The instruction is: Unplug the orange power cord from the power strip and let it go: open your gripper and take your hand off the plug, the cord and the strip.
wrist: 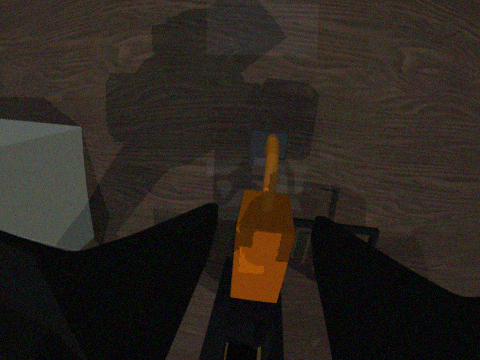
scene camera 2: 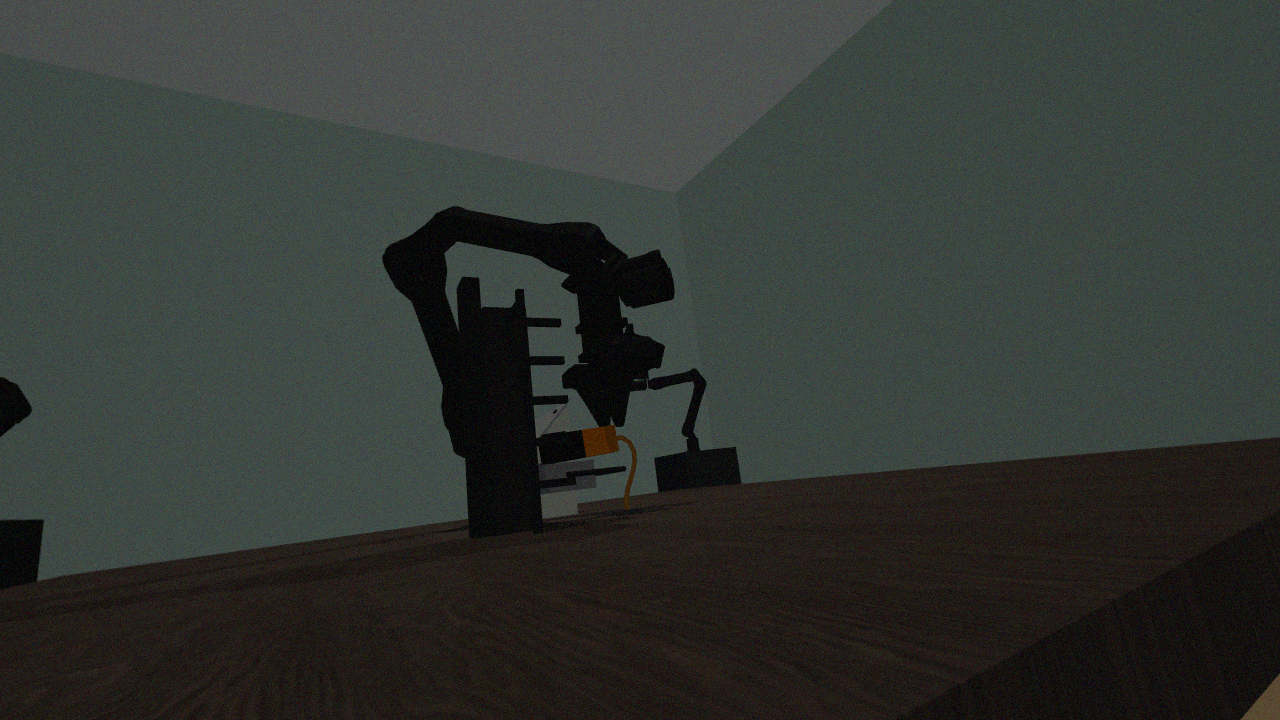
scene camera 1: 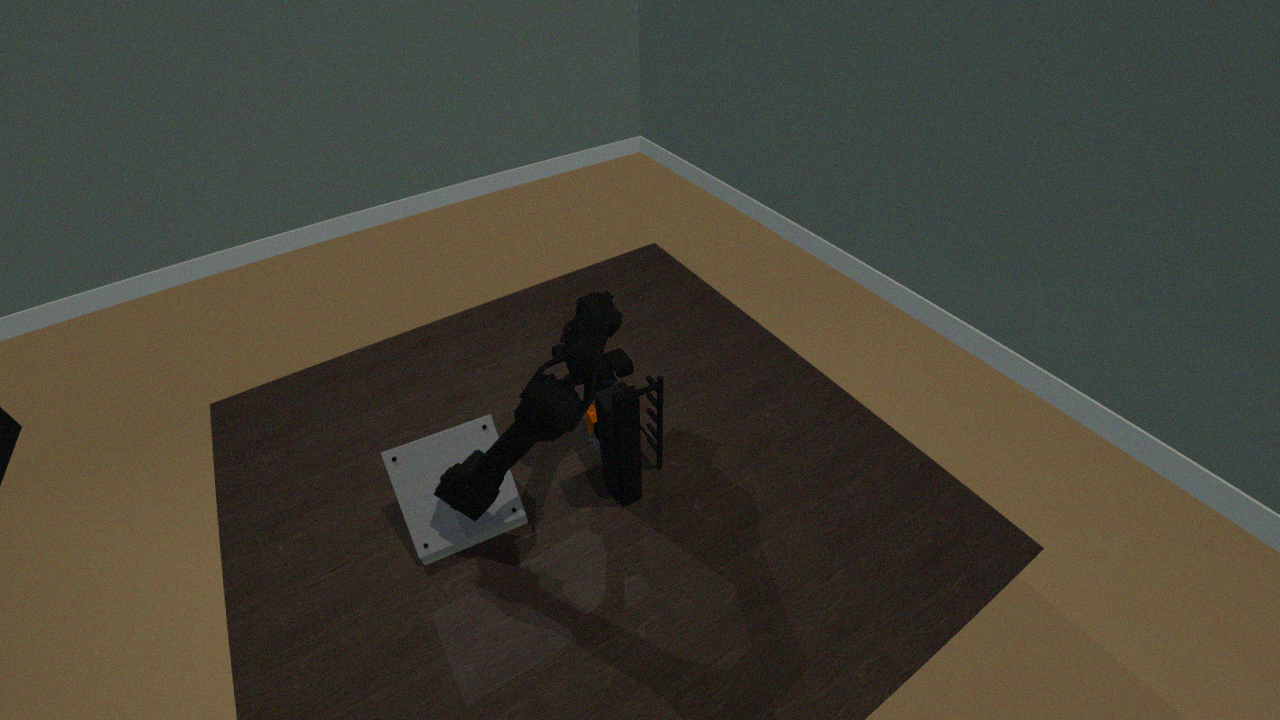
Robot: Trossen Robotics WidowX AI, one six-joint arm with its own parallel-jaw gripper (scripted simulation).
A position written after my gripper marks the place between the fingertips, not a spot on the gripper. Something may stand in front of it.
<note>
In view: my gripper (scene camera 2: pixel 612 429) and an orange plug (wrist: pixel 263 241).
My gripper is seen too in the wrist view (wrist: pixel 265 220) and in scene camera 1 (scene camera 1: pixel 588 405).
</note>
